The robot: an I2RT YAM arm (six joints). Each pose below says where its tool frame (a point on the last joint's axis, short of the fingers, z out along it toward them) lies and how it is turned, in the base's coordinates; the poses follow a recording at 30 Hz.
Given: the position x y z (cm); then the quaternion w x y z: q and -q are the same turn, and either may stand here.
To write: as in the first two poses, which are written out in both.
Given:
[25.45 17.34 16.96 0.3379 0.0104 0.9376 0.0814]
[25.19 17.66 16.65 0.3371 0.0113 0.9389 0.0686]
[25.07 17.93 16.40 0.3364 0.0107 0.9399 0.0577]
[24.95 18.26 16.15 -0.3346 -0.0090 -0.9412 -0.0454]
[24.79 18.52 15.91 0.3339 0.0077 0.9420 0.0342]
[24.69 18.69 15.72 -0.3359 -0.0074 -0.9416 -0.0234]
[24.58 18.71 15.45 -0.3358 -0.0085 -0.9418 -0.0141]
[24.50 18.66 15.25 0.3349 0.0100 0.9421 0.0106]
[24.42 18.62 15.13 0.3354 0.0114 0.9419 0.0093]
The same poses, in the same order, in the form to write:
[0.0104 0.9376 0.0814 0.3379 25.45 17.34 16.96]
[0.0113 0.9389 0.0686 0.3371 25.19 17.66 16.65]
[0.0107 0.9399 0.0577 0.3364 25.07 17.93 16.40]
[0.0090 0.9412 0.0454 0.3346 24.95 18.26 16.15]
[0.0077 0.9420 0.0342 0.3339 24.79 18.52 15.91]
[0.0074 0.9416 0.0234 0.3359 24.69 18.69 15.72]
[0.0085 0.9418 0.0141 0.3358 24.58 18.71 15.45]
[0.0100 0.9421 0.0106 0.3349 24.50 18.66 15.25]
[0.0114 0.9419 0.0093 0.3354 24.42 18.62 15.13]

